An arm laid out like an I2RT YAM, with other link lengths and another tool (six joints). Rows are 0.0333 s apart.
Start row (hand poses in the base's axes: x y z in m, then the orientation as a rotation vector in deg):
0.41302, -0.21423, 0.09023, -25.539, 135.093, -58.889
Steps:
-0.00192, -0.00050, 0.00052, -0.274, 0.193, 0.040
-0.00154, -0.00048, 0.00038, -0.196, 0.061, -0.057
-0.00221, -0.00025, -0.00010, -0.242, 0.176, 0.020
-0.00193, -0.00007, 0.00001, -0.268, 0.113, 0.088
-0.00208, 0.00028, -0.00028, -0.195, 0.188, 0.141
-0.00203, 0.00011, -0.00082, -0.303, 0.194, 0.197
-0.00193, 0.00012, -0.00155, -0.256, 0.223, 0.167
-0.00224, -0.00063, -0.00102, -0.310, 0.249, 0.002
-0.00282, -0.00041, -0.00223, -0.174, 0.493, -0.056
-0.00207, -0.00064, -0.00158, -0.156, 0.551, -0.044
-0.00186, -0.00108, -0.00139, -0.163, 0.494, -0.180
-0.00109, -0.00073, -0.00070, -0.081, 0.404, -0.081
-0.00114, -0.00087, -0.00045, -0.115, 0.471, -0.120
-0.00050, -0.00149, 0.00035, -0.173, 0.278, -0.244
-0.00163, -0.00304, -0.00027, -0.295, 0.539, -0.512
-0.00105, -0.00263, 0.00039, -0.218, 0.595, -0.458
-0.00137, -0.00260, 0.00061, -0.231, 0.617, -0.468
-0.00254, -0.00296, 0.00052, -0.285, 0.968, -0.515
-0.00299, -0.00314, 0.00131, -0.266, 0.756, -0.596
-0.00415, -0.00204, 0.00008, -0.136, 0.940, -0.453
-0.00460, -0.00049, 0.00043, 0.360, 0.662, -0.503
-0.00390, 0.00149, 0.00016, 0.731, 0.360, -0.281
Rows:
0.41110, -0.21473, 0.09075, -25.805, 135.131, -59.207
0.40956, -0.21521, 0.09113, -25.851, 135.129, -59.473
0.40735, -0.21546, 0.09103, -26.073, 135.173, -59.761
0.40542, -0.21553, 0.09104, -26.342, 135.119, -60.050
0.40334, -0.21525, 0.09076, -26.692, 135.136, -60.226
0.40131, -0.21514, 0.08994, -27.149, 135.085, -60.509
0.39938, -0.21502, 0.08839, -27.574, 135.092, -60.747
0.39714, -0.21565, 0.08737, -27.849, 135.176, -61.126
0.39432, -0.21606, 0.08514, -28.166, 135.558, -61.363
0.39225, -0.21670, 0.08356, -28.529, 135.991, -61.572
0.39039, -0.21778, 0.08217, -28.703, 136.438, -61.850
0.38930, -0.21851, 0.08147, -28.903, 136.793, -61.984
0.38816, -0.21938, 0.08102, -29.115, 137.211, -62.176
0.38766, -0.22087, 0.08137, -29.078, 137.499, -62.495
0.38603, -0.22391, 0.08110, -28.946, 138.094, -63.081
0.38498, -0.22654, 0.08149, -28.886, 138.743, -63.549
0.38361, -0.22914, 0.08210, -28.832, 139.409, -64.039
0.38107, -0.23210, 0.08262, -28.977, 140.375, -64.621
0.37808, -0.23524, 0.08393, -28.875, 141.210, -65.209
0.37393, -0.23728, 0.08401, -29.028, 142.185, -65.578
0.36933, -0.23777, 0.08444, -28.789, 143.174, -65.314
0.36543, -0.23628, 0.08460, -28.503, 143.953, -64.471

